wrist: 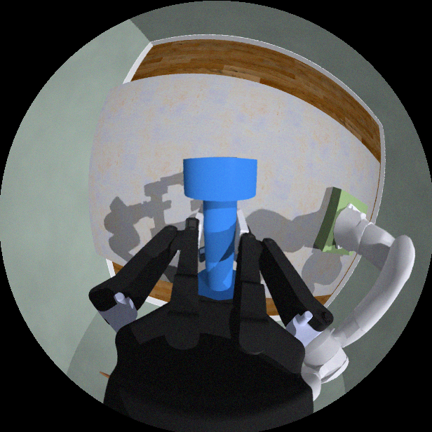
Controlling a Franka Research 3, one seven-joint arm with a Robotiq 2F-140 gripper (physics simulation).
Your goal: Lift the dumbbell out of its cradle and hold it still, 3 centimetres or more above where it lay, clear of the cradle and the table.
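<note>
The blue dumbbell (220,179) stands out at the middle of the wrist view, with one wide round head farther from the gripper body and the other low down, partly hidden by the fingers. My gripper (219,215) is shut on the dumbbell's handle, with a pale pad on each side of it. The dumbbell looks raised off the table, and its shadow falls to the left; how high it is I cannot tell. The cradle is hidden behind the dumbbell and fingers or too small to make out, so its gap to the dumbbell cannot be judged.
A pale speckled table top (225,115) lies beneath. At the right, a green block (327,220) stands at the base of the white arm (400,265), which curves down along the right side. Wooden floor (200,56) shows beyond the table's far edge.
</note>
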